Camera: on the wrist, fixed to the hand. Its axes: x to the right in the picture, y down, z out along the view.
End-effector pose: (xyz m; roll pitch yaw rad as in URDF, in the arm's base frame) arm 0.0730 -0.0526 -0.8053 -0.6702 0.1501 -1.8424
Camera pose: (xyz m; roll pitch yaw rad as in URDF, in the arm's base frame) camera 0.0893 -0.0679 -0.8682 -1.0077 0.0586 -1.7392
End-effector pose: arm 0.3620 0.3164 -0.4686 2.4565 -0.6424 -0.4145
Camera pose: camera 0.3353 0.3075 -0.4081 2.1772 -0.5494 -0.5370
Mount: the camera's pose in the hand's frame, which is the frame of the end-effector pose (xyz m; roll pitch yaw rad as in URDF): 0.0196 0.0532 -0.0352 -0.3499 -0.1353 0.0246
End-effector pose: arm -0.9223 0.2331 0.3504 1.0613 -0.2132 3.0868
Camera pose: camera -0.9383 0.1772 0.3832 0.7412 -0.2991 2.9758
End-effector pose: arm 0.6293 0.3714 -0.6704 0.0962 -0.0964 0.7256
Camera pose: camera 0.6087 0.4284 -0.6983 -0.2539 -0.2334 0.7372
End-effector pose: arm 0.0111 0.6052 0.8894 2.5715 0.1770 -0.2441
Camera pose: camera 0.0336 0.5730 0.9434 2.2014 0.2768 -0.3413
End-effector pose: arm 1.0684 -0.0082 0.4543 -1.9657 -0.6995 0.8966
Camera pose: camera 1.1334 -0.0117 0.4397 -2.4011 -0.6198 1.0385
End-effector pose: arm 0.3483 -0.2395 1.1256 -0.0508 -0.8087 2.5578
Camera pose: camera 0.2859 -0.2598 1.1136 -0.4399 -0.9420 2.6109
